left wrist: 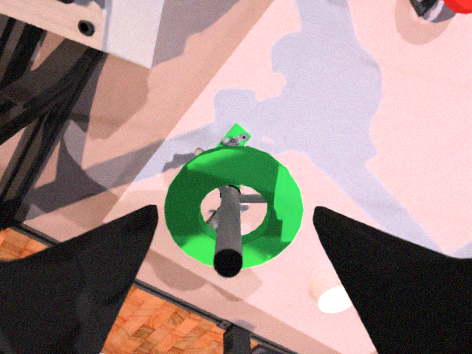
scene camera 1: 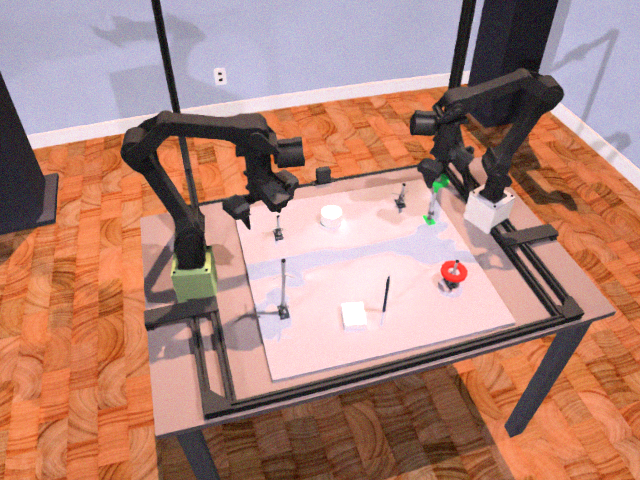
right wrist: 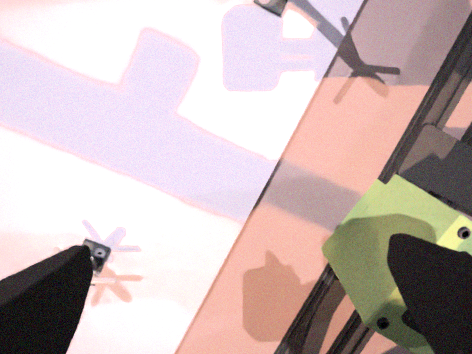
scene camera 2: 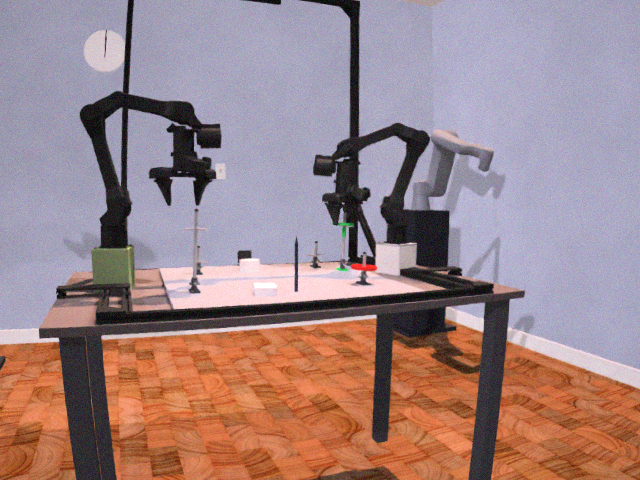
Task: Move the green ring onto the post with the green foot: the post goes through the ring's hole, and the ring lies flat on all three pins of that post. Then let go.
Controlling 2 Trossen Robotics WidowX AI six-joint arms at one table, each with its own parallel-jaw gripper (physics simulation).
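Places are measured from the left arm's base along level axes (x left, y down, z back), in millimetres.
Pixels of known places: left gripper, fingertip midpoint: (left wrist: pixel 237 212) (scene camera 1: pixel 435 180) (scene camera 2: pixel 341 225); right gripper, fingertip midpoint: (scene camera 1: pixel 264 220) (right wrist: pixel 242 254) (scene camera 2: pixel 183 205); left arm's base at its link origin: (scene camera 1: pixel 492 194) (scene camera 2: pixel 396 242); right arm's base at its link origin: (scene camera 1: pixel 191 259) (scene camera 2: pixel 113 247).
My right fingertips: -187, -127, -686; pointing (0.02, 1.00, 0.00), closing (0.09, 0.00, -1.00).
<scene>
For each thing: its top centre in the pictures, then the offset to it from my right fingertips, as dx, dy, dz. "pt": a spot on its surface instead.
- green ring at its top centre: (left wrist: pixel 234 219) (scene camera 1: pixel 437 177) (scene camera 2: pixel 342 222) +85, +57, +532
- green foot at a spot on its surface: (left wrist: pixel 237 131) (scene camera 1: pixel 432 221) (scene camera 2: pixel 345 269) pt +107, +210, +525
- red ring at its top centre: (scene camera 1: pixel 454 270) (scene camera 2: pixel 364 265) +309, +163, +388
- tall post at a spot on its surface: (scene camera 1: pixel 283 284) (scene camera 2: pixel 195 244) pt +130, +92, -36
- dark upright rod at its top centre: (scene camera 1: pixel 389 274) (scene camera 2: pixel 296 236) +270, +75, +176
- white block at its top centre: (scene camera 2: pixel 264 285) (scene camera 1: pixel 353 313) +241, +195, +98
- white cylinder at its top centre: (left wrist: pixel 337 299) (scene camera 1: pixel 331 211) (scene camera 2: pixel 249 260) -88, +180, +282
The green ring (scene camera 1: pixel 440 182) (scene camera 2: pixel 345 224) (left wrist: pixel 290 205) is around the grey post (scene camera 1: pixel 433 204) (scene camera 2: pixel 343 250) (left wrist: pixel 229 240) with the green foot (scene camera 1: pixel 429 220) (scene camera 2: pixel 342 268) (left wrist: pixel 237 131). The post passes through the hole. The ring looks level, high on the post; its contact with the pins is mostly hidden beneath it. My left gripper (scene camera 1: pixel 447 173) (scene camera 2: pixel 345 217) (left wrist: pixel 237 212) is open around the ring, with gaps on both sides in the left wrist view. My right gripper (scene camera 1: pixel 264 218) (scene camera 2: pixel 183 204) (right wrist: pixel 242 254) is open and empty, above the table at the left.
A red ring (scene camera 1: pixel 461 276) (scene camera 2: pixel 363 267) is on a short post at the right. A tall post (scene camera 1: pixel 283 284) (scene camera 2: pixel 195 253) stands front left. A dark upright rod (scene camera 1: pixel 386 294) (scene camera 2: pixel 296 263) stands beside a white block (scene camera 1: pixel 354 315). A white cylinder (scene camera 1: pixel 331 215) and short posts stand farther back.
</scene>
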